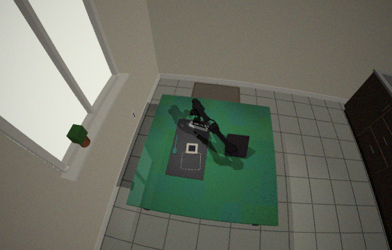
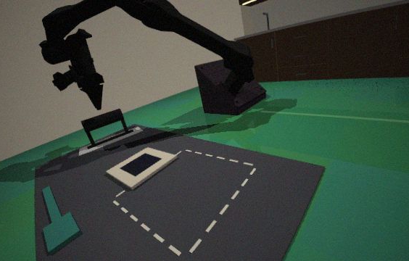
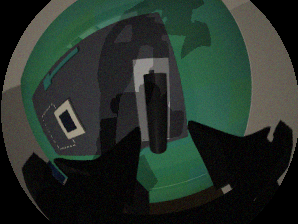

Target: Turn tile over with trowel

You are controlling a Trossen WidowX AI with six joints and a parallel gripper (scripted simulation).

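The trowel lies 7 cm below my gripper tip, 2 cm behind it and 1 cm to the left of it. Also, from my gripper tip: dark mat: 25 cm to the left, 13 cm below, 4 cm ahead; then teal piece: 28 cm to the left, 18 cm ahead, 10 cm below; then tile: 28 cm to the left, 10 cm below, 2 cm ahead.
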